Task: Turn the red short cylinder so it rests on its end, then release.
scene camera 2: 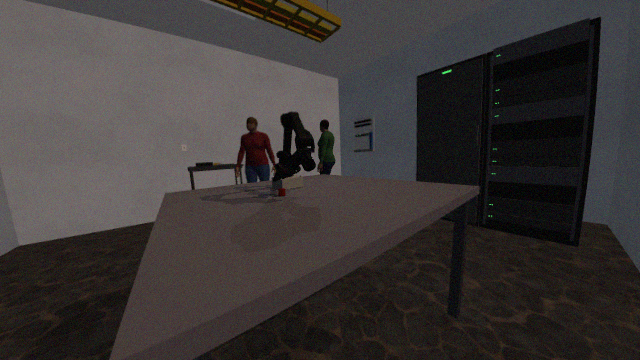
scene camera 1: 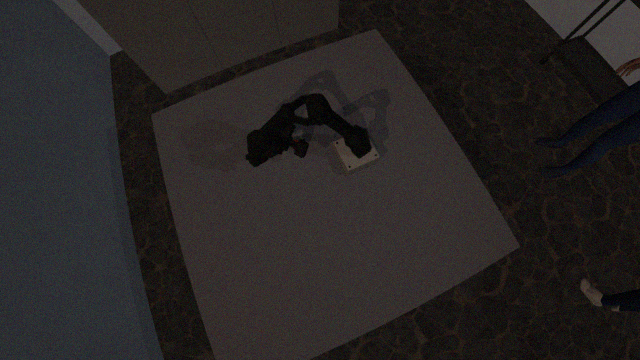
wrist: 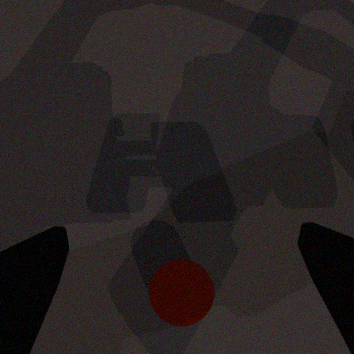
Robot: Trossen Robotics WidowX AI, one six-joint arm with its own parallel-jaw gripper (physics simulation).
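Note:
The red short cylinder (scene camera 2: 282, 192) (wrist: 181, 292) is on the table. In the wrist view its round end faces the camera as a full circle, with no side visible, so it appears to stand on its end. In scene camera 2 it shows as a small upright red block. In scene camera 1 it is mostly hidden by the arm. My gripper (wrist: 185, 236) (scene camera 2: 276, 179) is open, with its two dark fingers wide apart on either side of the cylinder in the wrist view. It is above the cylinder, and table shows between the cylinder and each finger.
The arm's pale base plate (scene camera 1: 344, 159) is on the grey table (scene camera 1: 320, 250), right of the gripper in scene camera 1. Arm shadows fall across the table around the cylinder. Two people (scene camera 2: 256, 150) (scene camera 2: 326, 146) stand beyond the table, and a dark server rack (scene camera 2: 591, 125) stands at the right.

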